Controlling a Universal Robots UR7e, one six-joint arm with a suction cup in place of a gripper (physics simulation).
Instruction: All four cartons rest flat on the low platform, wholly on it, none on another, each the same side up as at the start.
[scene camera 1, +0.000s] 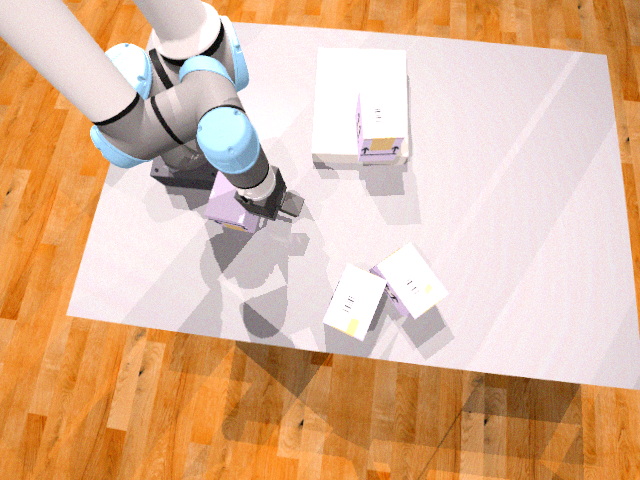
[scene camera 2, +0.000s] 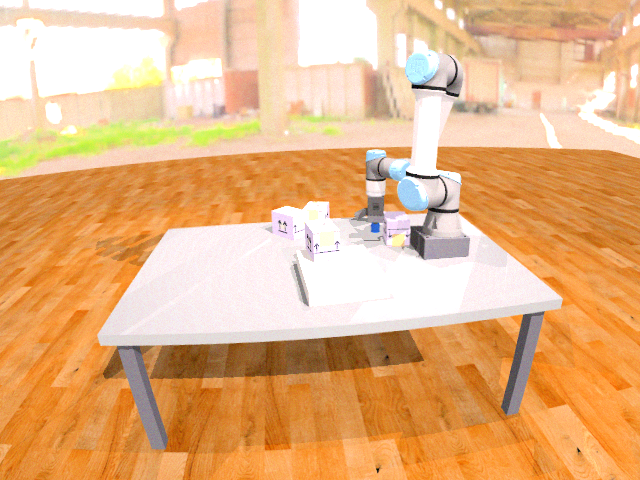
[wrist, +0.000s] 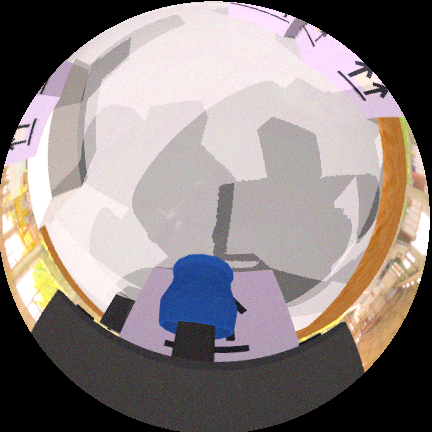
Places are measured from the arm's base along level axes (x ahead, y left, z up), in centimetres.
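Where they show: hand, tool point: (scene camera 2: 375, 231) (wrist: 202, 277); arm's base, link origin: (scene camera 2: 441, 231).
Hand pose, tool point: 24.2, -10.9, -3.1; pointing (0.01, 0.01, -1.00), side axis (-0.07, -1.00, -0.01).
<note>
Things, the pixels of their top centre, and the offset from my tool point, as dx, dy, dz. Level surfaces: height alone.
- low white platform, top centre: (scene camera 1: 360, 98) (scene camera 2: 339, 265) +14.7, +33.8, +0.6
- white table, surface height: dz -4.2
- fourth carton, top centre: (wrist: 206, 374) (scene camera 1: 231, 191) (scene camera 2: 396, 216) -8.3, -0.4, +5.9
The low white platform (scene camera 1: 341, 92) (scene camera 2: 341, 289) lies on the white table (scene camera 1: 516, 207) (scene camera 2: 216, 289). One carton (scene camera 1: 381, 121) (scene camera 2: 321, 238) stands on the platform's edge, white top up. Two more cartons (scene camera 1: 353, 302) (scene camera 1: 411, 278) (scene camera 2: 288, 221) (scene camera 2: 316, 210) touch each other on the table, away from the platform. The fourth carton (scene camera 1: 227, 204) (scene camera 2: 396, 230) (wrist: 266, 310) rests on the table against the robot base, showing a lavender face from above. My blue suction cup (scene camera 2: 374, 228) (wrist: 201, 266) hangs low beside this carton's side face, below its top. It carries nothing.
The dark robot base (scene camera 1: 178, 172) (scene camera 2: 439, 242) stands right behind the fourth carton. The arm's elbow and wrist hang over that corner of the table. The table edge runs close behind the two touching cartons.
</note>
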